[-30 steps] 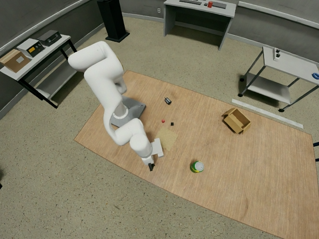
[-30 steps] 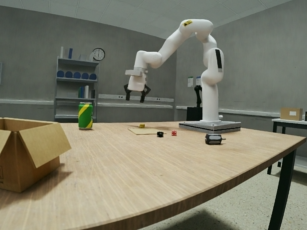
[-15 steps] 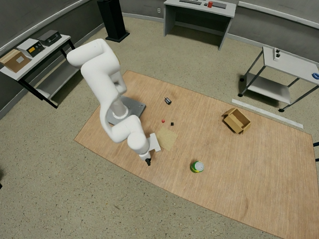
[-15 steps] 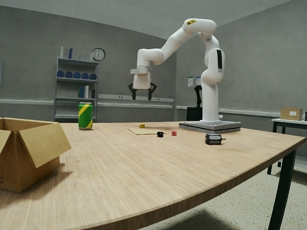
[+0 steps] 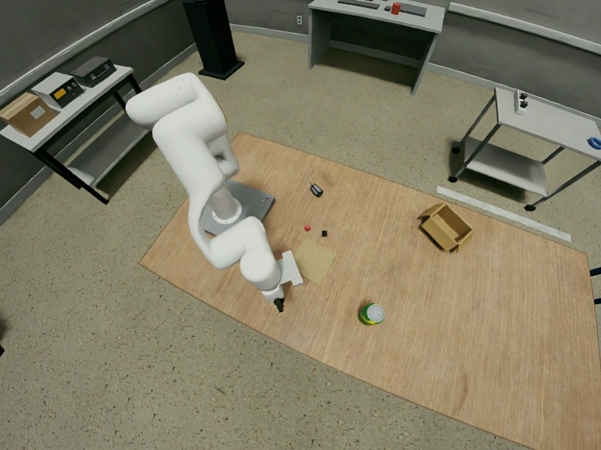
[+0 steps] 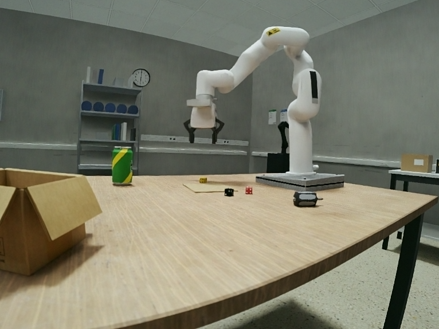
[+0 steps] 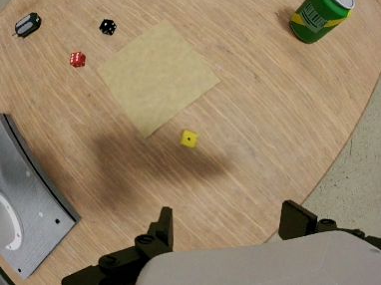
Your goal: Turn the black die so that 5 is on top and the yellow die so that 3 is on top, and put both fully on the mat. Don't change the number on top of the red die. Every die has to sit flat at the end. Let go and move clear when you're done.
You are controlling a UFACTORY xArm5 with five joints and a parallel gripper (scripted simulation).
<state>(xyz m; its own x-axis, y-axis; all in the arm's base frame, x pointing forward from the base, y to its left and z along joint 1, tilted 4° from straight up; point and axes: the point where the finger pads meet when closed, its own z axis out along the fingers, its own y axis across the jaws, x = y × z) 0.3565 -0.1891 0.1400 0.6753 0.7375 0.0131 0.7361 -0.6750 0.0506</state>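
My hand is 2 cm short of the yellow die, 7 cm to the right of it and 15 cm above it. Round my hand: black die (5 cm ahead, 30 cm to the left, 15 cm below); tan mat (5 cm ahead, 17 cm to the left, 15 cm below); red die (3 cm behind, 29 cm to the left, 15 cm below).
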